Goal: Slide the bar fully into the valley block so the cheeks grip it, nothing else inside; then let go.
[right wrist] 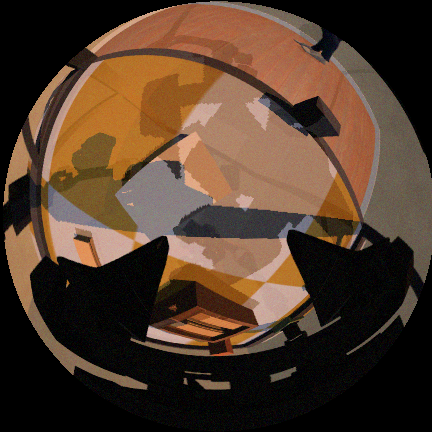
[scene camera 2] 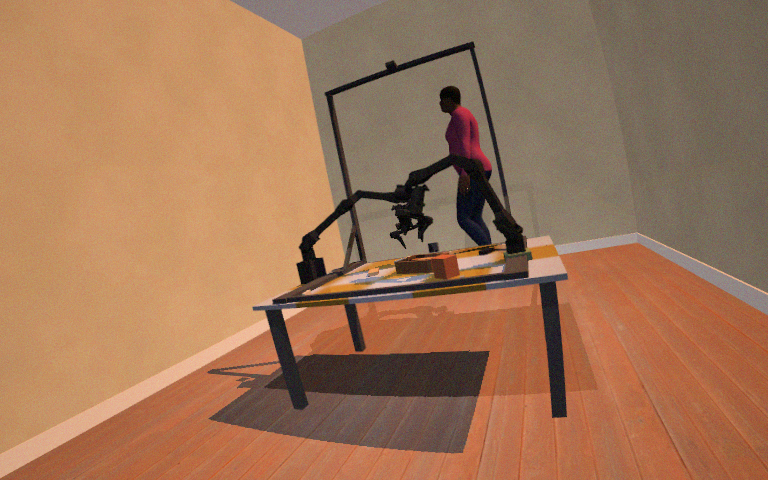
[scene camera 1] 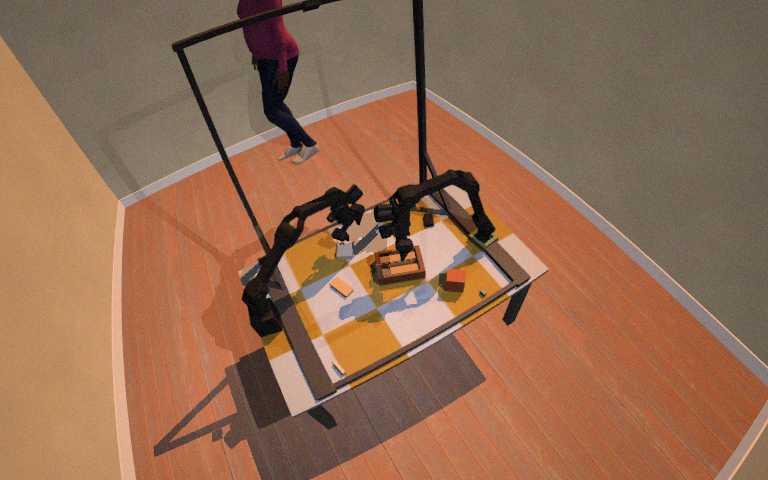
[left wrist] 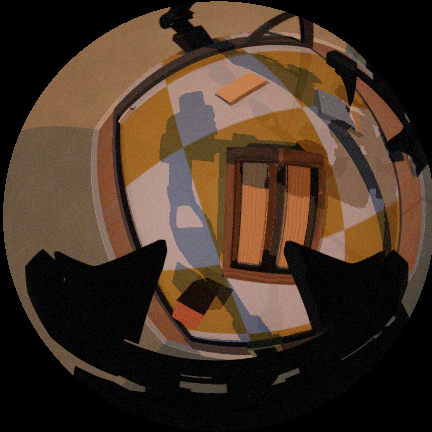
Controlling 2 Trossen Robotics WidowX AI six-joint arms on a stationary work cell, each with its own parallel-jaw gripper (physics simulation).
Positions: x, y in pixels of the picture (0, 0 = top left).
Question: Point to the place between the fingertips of my left gripper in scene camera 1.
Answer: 400, 254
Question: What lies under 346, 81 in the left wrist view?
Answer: My right gripper.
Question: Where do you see a valley block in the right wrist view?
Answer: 194, 298
